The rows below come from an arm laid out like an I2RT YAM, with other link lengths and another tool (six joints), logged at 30 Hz.
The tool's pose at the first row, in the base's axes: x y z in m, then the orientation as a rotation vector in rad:
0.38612, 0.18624, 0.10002, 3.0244, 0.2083, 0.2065
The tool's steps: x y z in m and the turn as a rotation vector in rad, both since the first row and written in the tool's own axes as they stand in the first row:
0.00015, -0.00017, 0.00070, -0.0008, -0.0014, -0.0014
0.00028, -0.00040, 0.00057, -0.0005, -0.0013, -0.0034
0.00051, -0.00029, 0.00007, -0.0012, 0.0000, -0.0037
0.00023, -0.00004, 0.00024, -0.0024, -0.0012, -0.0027
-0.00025, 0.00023, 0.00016, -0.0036, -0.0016, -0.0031
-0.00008, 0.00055, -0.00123, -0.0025, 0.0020, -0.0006
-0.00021, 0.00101, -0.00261, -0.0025, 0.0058, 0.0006
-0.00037, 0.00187, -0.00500, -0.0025, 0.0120, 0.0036
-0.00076, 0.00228, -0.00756, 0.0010, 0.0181, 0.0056
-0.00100, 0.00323, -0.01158, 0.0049, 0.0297, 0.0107
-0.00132, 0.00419, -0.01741, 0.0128, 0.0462, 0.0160
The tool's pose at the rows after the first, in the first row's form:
0.38634, 0.18636, 0.09933, 3.0234, 0.2102, 0.2043
0.38642, 0.18662, 0.09945, 3.0234, 0.2132, 0.2043
0.38659, 0.18659, 0.09998, 3.0226, 0.2137, 0.2062
0.38637, 0.18629, 0.09981, 3.0216, 0.2119, 0.2046
0.38593, 0.18596, 0.09986, 3.0204, 0.2122, 0.2040
0.38594, 0.18580, 0.10128, 3.0217, 0.2090, 0.2096
0.38567, 0.18546, 0.10268, 3.0218, 0.2075, 0.2154
0.38529, 0.18481, 0.10511, 3.0220, 0.2034, 0.2251
0.38460, 0.18459, 0.10763, 3.0255, 0.2015, 0.2344
0.38391, 0.18399, 0.11166, 3.0295, 0.1954, 0.2523
0.38289, 0.18354, 0.11748, 3.0370, 0.1900, 0.2776

